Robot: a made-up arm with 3 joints. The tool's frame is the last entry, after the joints. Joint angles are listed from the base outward.
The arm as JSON. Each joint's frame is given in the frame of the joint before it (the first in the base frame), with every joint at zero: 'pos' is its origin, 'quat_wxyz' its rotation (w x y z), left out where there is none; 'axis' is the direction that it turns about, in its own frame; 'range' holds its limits. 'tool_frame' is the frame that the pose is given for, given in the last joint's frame.
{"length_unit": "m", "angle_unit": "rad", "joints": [
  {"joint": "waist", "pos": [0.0, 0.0, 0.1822], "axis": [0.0, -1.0, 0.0], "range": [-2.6, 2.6]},
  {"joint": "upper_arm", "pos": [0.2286, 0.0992, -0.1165], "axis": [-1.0, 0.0, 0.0], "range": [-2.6, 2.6]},
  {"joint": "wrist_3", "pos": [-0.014, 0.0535, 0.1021], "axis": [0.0, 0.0, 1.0], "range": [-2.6, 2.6]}
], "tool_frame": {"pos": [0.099, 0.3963, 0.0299]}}
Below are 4 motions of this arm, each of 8 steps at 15 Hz.
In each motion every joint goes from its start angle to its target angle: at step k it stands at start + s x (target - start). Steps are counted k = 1, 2, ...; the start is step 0. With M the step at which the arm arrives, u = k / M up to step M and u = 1 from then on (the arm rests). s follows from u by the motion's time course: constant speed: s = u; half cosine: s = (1 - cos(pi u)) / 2; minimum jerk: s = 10 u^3 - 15 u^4 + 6 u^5.
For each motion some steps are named. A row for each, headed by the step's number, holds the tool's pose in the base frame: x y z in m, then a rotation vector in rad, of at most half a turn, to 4 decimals.
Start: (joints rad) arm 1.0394 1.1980 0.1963
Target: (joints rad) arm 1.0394 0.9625 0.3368
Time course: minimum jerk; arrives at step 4
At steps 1, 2, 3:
1: 0.5393 0.3995 0.1302 -1.1405 -0.7889 -0.4318
2: 0.5023 0.4332 0.1256 -1.0816 -0.7865 -0.3342
3: 0.4618 0.4633 0.1230 -1.0239 -0.7868 -0.2356

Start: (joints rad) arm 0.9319 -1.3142 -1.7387
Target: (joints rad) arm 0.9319 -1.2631 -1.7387
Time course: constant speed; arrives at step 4
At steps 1, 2, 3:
1: 0.5018 -0.0574 0.5429 1.4045 0.4124 -0.8291
2: 0.5002 -0.0583 0.5441 1.4006 0.4020 -0.8383
3: 0.4986 -0.0592 0.5453 1.3966 0.3915 -0.8473

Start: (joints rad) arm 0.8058 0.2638 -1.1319
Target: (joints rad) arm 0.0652 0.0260 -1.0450
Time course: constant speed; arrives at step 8
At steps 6, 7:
6: 0.5901 0.2681 0.3346 0.0567 -0.2715 -1.0710
7: 0.5997 0.2688 0.2839 0.0329 -0.1722 -1.0577

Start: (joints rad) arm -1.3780 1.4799 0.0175
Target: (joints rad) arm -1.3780 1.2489 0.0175
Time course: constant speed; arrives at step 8
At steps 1, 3, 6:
1: -0.4800 0.2842 -0.2240 -1.1905 1.1252 1.0004
3: -0.4689 0.3089 -0.2218 -1.1437 1.1459 0.9622
6: -0.4495 0.3445 -0.2180 -1.0732 1.1752 0.9047

